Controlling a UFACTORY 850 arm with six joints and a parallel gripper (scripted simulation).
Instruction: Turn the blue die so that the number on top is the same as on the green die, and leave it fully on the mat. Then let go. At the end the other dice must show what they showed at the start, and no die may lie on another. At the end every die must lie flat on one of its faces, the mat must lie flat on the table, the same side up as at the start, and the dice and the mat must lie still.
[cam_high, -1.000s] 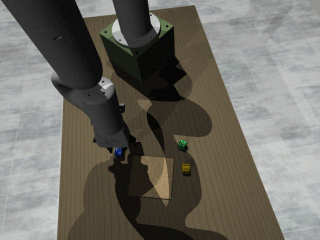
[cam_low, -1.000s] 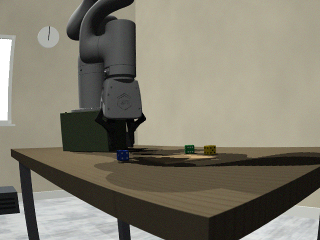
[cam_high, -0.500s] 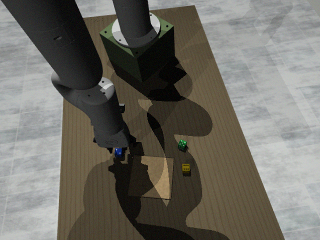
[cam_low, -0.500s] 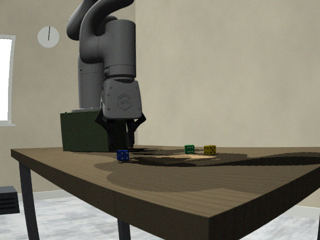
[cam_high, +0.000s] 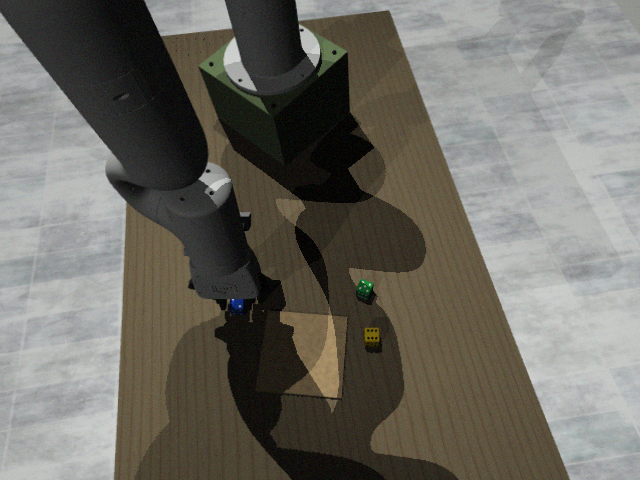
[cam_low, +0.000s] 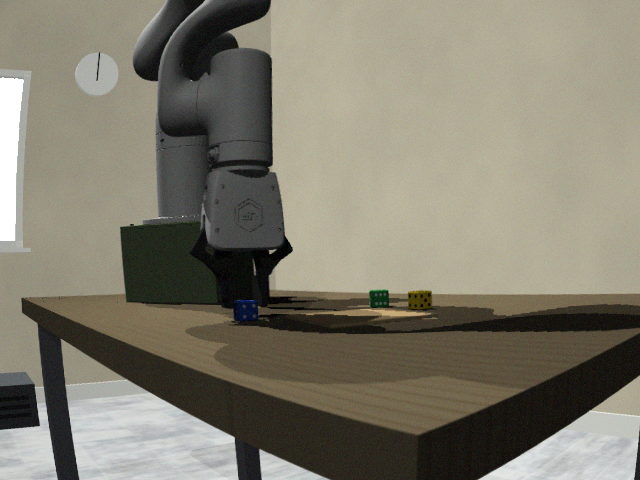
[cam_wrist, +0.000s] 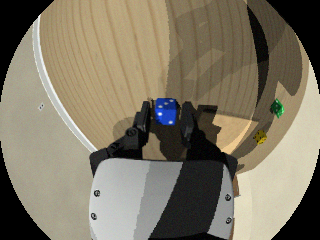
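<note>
My gripper is now 2 cm above the blue die. Round my hand: tan mat 9 cm ahead, 11 cm to the left, 3 cm below; yellow die 7 cm ahead, 23 cm to the left, 2 cm below; green die 2 cm behind, 22 cm to the left, 2 cm below.
</note>
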